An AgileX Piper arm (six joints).
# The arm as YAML. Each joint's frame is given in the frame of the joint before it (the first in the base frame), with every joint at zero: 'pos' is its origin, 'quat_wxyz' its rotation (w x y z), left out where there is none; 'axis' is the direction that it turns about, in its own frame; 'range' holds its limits. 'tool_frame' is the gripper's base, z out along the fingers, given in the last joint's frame.
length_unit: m
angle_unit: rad
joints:
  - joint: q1
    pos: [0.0, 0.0, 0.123]
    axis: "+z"
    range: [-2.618, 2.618]
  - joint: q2
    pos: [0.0, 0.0, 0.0]
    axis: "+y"
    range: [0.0, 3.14]
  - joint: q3
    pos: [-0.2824, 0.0, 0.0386]
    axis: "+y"
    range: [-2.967, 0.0]
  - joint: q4
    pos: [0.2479, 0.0, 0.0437]
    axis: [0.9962, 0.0, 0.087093]
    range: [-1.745, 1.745]
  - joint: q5
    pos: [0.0, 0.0, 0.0]
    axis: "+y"
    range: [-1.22, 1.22]
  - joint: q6
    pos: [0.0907, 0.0, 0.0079]
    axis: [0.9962, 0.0, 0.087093]
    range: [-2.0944, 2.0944]
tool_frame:
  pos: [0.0, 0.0, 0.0]
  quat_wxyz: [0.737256, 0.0, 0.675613, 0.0]
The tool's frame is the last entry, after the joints.
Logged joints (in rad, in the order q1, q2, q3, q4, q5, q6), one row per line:
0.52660 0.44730 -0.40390 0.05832 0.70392 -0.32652
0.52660 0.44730 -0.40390 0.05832 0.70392 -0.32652
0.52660 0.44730 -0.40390 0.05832 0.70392 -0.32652
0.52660 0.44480 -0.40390 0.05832 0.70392 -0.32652
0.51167 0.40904 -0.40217 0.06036 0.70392 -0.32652
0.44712 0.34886 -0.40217 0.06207 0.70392 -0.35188
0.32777 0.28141 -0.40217 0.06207 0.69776 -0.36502
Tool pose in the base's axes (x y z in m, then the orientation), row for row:
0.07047 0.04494 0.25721 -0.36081 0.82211 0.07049 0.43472
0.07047 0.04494 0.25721 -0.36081 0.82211 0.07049 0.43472
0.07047 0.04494 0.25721 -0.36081 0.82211 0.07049 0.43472
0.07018 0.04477 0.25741 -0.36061 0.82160 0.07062 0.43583
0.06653 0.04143 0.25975 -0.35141 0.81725 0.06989 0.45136
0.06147 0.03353 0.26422 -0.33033 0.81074 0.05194 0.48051
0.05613 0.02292 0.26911 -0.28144 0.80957 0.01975 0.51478
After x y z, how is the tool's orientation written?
As a quaternion, x y z w.
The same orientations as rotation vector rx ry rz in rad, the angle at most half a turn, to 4 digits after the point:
-0.8983 2.0468 0.1755
-0.8983 2.0468 0.1755
-0.8983 2.0468 0.1755
-0.8974 2.0445 0.1757
-0.8684 2.0195 0.1727
-0.8057 1.9775 0.1267
-0.6763 1.9453 0.0475

